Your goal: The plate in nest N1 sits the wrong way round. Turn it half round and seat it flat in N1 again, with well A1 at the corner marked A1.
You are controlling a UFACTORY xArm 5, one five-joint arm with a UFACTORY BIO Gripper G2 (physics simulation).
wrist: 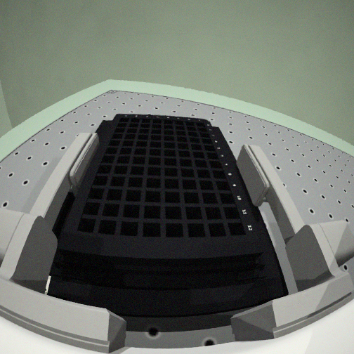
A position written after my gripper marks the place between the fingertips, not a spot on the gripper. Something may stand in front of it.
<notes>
In view: my gripper (170, 146), a black well plate (159, 197) and a black nest N1 (123, 294).
</notes>
